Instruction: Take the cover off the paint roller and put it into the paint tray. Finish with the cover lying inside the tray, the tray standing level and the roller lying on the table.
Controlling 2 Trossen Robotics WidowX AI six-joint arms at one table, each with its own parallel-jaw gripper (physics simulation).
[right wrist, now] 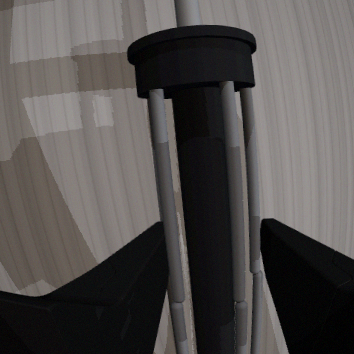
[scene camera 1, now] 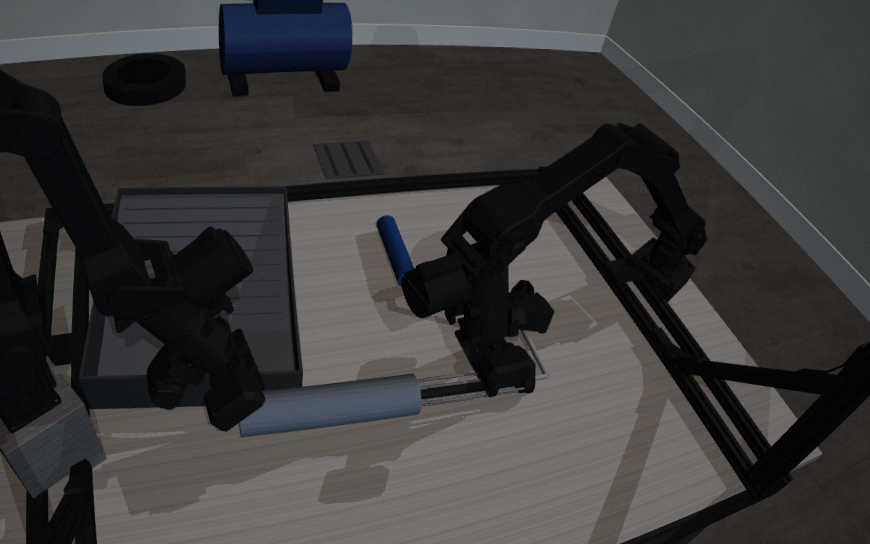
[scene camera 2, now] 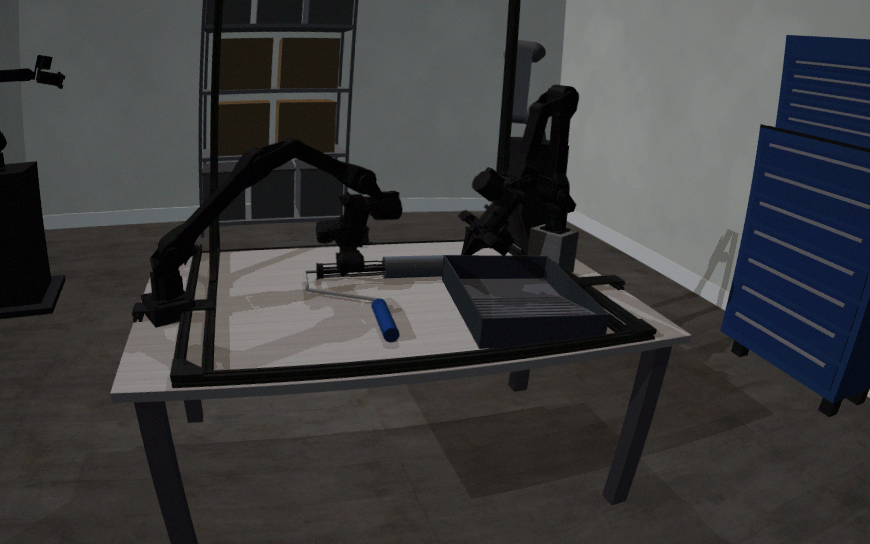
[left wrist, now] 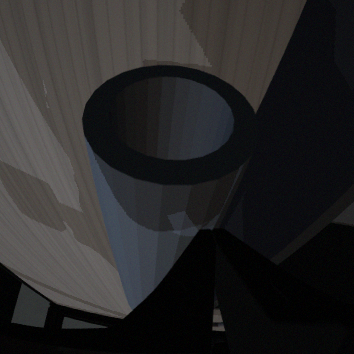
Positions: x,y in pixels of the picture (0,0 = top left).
Labels:
my left gripper: shut, touches a grey-blue roller cover [scene camera 1: 301,408]
a dark paint tray [scene camera 2: 505,301]: on the table

